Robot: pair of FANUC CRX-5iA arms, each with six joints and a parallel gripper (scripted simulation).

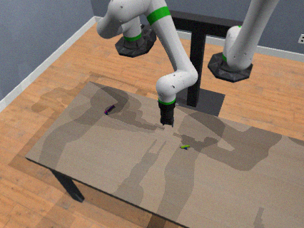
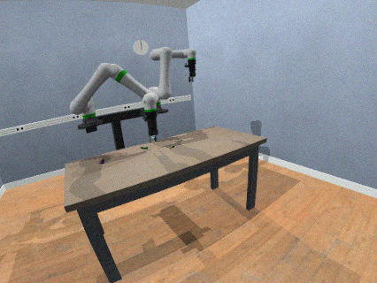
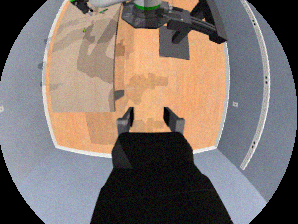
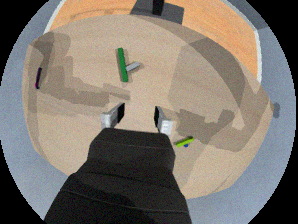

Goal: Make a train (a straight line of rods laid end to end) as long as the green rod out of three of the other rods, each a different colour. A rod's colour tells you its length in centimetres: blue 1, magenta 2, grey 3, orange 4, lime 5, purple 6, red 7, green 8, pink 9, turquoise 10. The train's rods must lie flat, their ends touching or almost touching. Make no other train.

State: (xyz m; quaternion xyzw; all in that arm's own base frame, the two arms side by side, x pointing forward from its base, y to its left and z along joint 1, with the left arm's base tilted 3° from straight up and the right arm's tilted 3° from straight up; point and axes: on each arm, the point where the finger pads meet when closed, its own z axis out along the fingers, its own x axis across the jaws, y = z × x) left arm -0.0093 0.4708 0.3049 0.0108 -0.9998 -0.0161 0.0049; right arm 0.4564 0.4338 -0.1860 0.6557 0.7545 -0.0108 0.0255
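Note:
The magenta rod lies 45 cm to the right of my right hand, 8 cm below it and 2 cm ahead of it. Round my right hand: green rod 8 cm below, 8 cm behind, 6 cm to the right; then lime rod 14 cm to the left, 8 cm below, 7 cm ahead; then grey rod 8 cm below, 8 cm behind, 4 cm to the right.

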